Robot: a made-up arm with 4 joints.
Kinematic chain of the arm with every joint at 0, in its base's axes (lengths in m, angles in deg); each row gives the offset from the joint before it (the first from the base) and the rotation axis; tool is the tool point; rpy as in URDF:
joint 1: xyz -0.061 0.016 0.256 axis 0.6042 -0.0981 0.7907
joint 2: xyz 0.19 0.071 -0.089 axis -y
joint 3: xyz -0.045 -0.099 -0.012 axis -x
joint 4: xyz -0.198 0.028 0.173 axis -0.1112 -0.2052 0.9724
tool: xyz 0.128 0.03 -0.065 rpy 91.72 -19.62 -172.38
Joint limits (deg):
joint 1: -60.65..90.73
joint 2: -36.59..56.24
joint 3: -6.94..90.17
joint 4: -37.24..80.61
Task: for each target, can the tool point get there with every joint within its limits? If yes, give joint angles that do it. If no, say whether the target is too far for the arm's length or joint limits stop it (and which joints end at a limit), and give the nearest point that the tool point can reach.
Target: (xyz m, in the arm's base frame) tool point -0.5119 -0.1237 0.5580
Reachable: no: joint limits stop it (at a limit: joint 1, joint 2, joint 4) | nearest point -0.1926 -0.0123 0.3712 | short by 0.386 m
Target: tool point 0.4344 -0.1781 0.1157
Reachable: no: joint limits stop it (at a limit: joint 2, joint 3) | nearest point 0.1332 -0.0916 -0.0178 | short by 0.341 m
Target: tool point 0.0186 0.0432 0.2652
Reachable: yes | joints 14.13 -7.50 16.23 -21.95
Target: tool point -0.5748 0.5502 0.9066
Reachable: no: too far | nearest point -0.2321 0.3298 0.2547 | short by 0.769 m
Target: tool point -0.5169 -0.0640 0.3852
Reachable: no: joint limits stop it (at a limit: joint 1, joint 4) | nearest point -0.2432 0.0260 0.2893 | short by 0.304 m
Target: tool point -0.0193 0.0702 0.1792
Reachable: yes | joints 16.35 34.65 10.56 -9.03
